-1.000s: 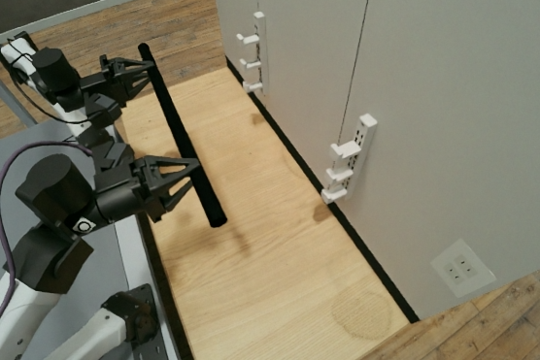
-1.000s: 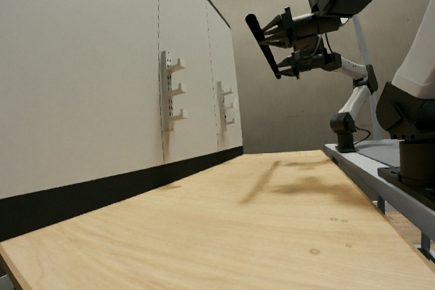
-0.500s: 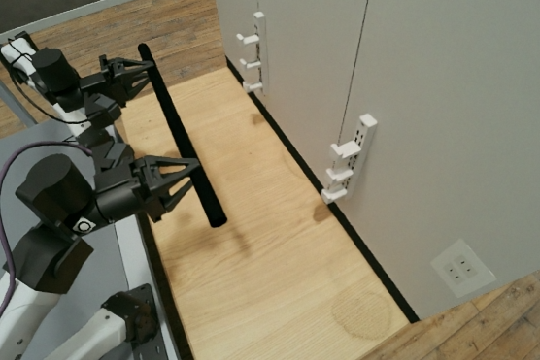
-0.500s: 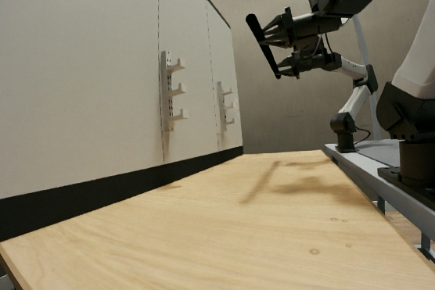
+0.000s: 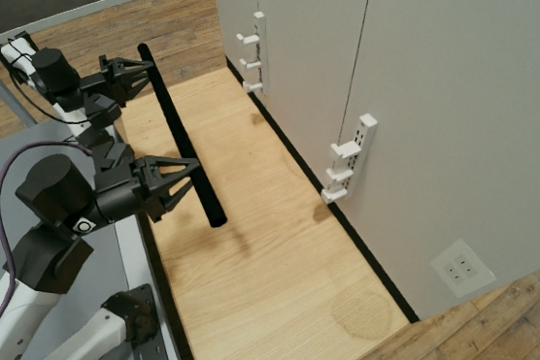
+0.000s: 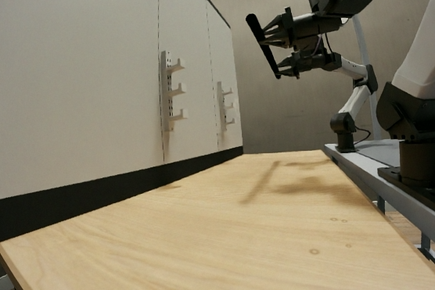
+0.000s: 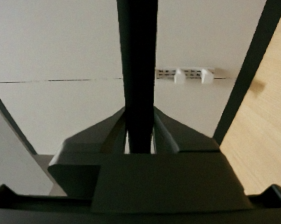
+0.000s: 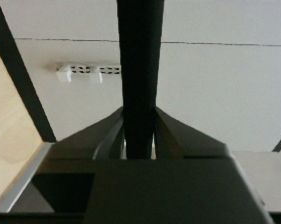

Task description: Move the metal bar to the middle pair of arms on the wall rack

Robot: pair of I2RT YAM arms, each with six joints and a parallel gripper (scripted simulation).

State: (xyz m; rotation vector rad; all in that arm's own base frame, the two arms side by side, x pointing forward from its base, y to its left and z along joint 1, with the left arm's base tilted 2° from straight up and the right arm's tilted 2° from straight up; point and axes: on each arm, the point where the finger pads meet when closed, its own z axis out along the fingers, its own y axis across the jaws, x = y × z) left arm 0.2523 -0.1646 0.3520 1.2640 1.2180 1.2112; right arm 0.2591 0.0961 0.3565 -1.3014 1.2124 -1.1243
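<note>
Now: right hand 15 cm to the right of the black metal bar. Round my right hand: wall: 40 cm ahead, 19 cm to the left, 7 cm above; then black strip: 35 cm below, 29 cm ahead, 19 cm to the left; then socket plate: 31 cm to the right, 30 cm ahead, 8 cm below.
</note>
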